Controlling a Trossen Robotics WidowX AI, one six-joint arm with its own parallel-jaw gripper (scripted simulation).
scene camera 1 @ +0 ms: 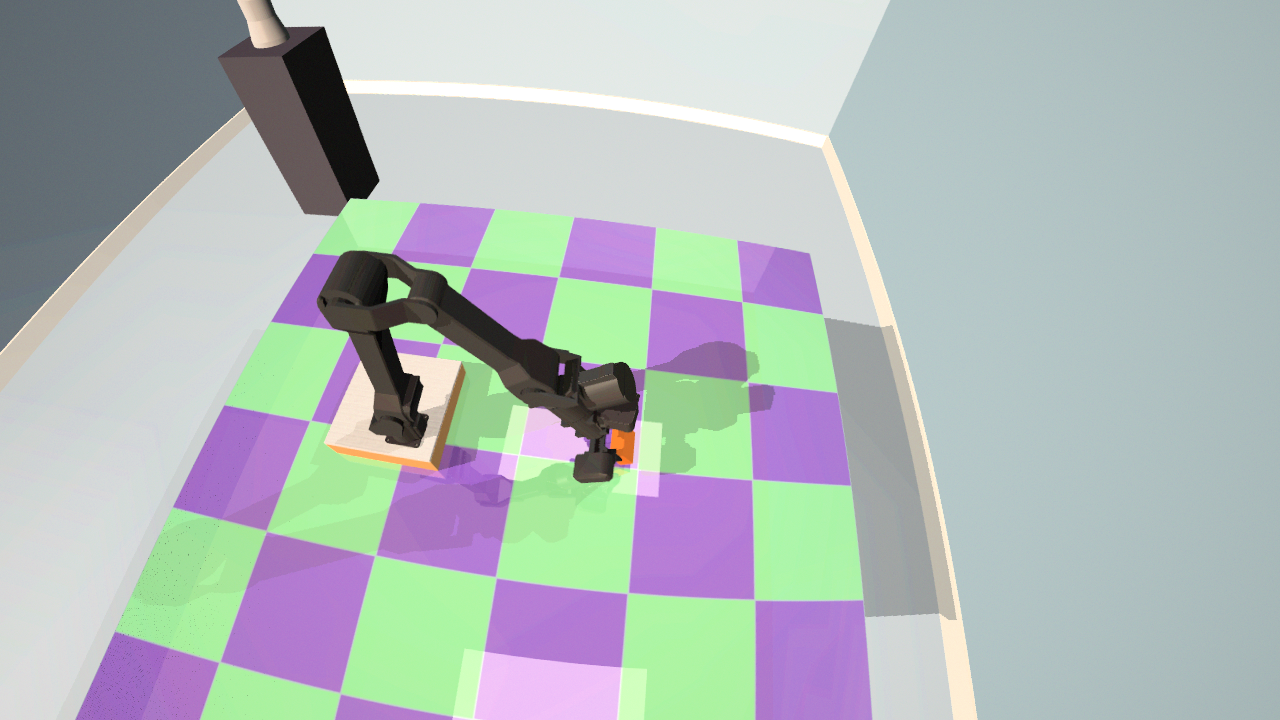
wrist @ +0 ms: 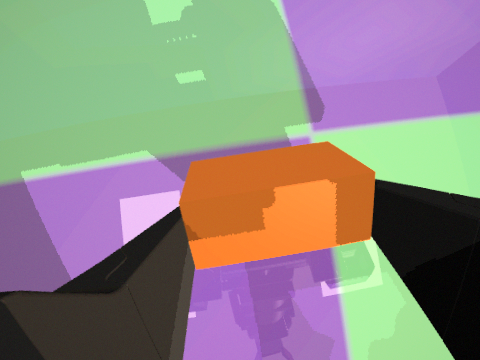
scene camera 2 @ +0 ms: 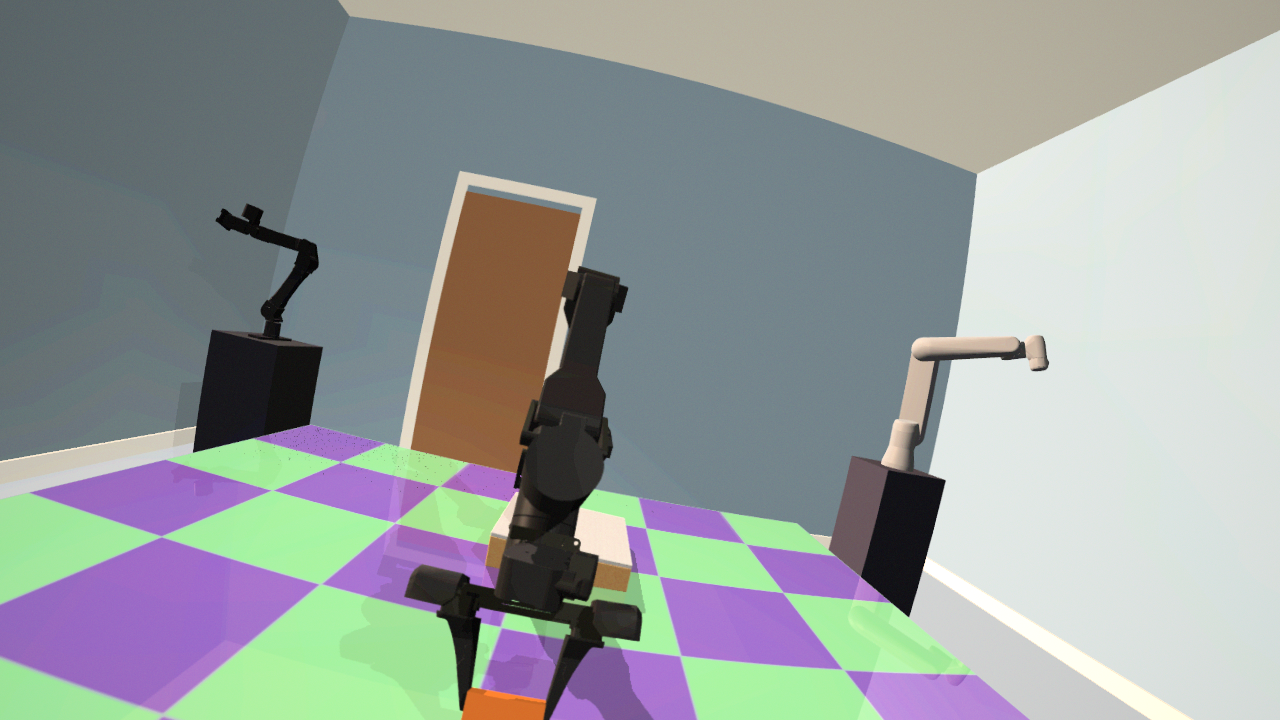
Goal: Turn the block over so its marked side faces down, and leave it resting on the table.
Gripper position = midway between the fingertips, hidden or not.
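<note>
A block point(wrist: 258, 205) is held by the gripper point(scene camera 1: 621, 443), and the wrist view also shows the gripper point(wrist: 273, 203).
</note>
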